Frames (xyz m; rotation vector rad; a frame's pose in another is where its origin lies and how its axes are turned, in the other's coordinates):
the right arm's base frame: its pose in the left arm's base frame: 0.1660 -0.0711 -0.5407 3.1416 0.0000 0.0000
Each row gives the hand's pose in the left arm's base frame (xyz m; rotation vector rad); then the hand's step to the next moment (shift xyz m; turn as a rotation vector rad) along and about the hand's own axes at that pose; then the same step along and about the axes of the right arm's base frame.
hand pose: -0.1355 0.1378 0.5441 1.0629 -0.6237 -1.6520
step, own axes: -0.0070 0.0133 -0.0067 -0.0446 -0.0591 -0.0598
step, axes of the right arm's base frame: 0.0128 -0.0027 -0.0100 0.0276 -0.0675 0.0611
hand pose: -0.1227 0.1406 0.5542 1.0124 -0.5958 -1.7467
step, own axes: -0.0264 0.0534 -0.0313 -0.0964 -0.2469 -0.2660
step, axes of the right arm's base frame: 0.0579 -0.0054 -0.0339 0.1148 -0.2003 0.2961
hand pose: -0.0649 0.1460 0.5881 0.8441 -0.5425 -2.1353
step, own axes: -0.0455 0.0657 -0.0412 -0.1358 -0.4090 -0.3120
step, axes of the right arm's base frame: 0.0845 0.0095 -0.0293 0.0864 -0.3266 0.4110
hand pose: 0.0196 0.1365 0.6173 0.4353 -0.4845 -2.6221
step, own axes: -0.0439 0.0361 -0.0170 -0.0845 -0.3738 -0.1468
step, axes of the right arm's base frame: 0.0568 0.0144 -0.0090 -0.0067 -0.3163 0.2614
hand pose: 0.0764 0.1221 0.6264 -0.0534 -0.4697 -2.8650
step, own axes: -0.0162 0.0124 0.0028 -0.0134 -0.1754 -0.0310
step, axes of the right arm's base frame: 0.0187 0.0068 -0.0053 -0.0287 -0.1546 0.0848
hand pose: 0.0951 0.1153 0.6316 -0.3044 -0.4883 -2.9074
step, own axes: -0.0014 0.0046 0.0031 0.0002 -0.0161 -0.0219
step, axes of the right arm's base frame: 0.0028 0.0030 -0.0039 -0.0073 -0.0075 0.0251
